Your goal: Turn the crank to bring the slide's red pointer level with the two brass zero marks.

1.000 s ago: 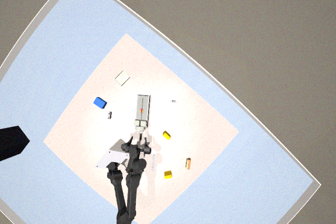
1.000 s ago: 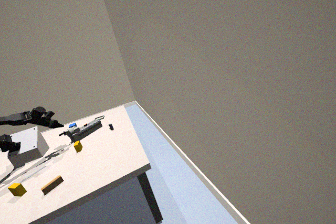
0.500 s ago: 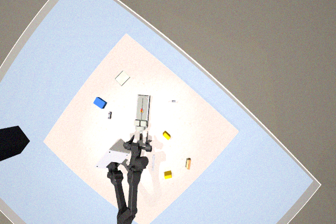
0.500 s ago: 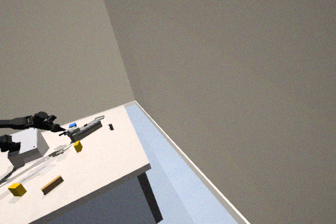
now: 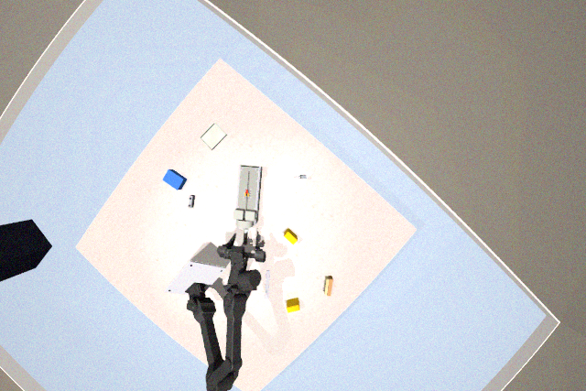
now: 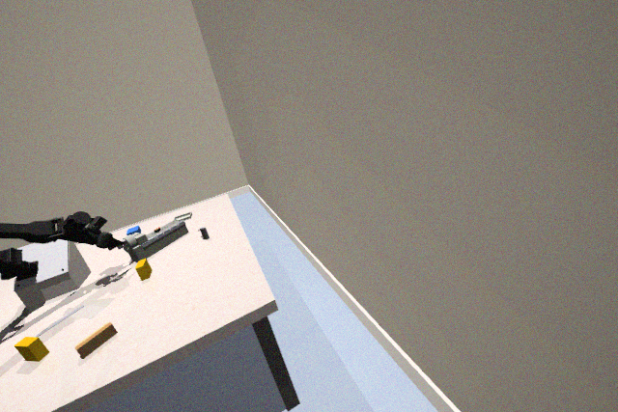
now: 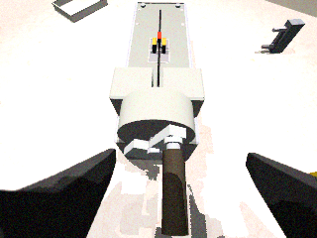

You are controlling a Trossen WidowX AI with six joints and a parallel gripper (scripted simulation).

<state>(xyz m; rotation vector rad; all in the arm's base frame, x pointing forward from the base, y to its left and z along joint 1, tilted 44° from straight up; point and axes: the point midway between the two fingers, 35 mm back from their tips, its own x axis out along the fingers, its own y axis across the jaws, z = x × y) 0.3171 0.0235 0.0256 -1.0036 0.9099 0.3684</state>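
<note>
My gripper tip is 1 cm past the crank, 1 cm to the right of it and 2 cm above it. The rest, counted from my gripper tip: blue block (11 cm behind, 42 cm to the left, 10 cm below); then dark brown crank handle (2 cm behind, 1 cm to the right, 1 cm below); then red pointer (12 cm ahead, 13 cm to the left, 4 cm below).
</note>
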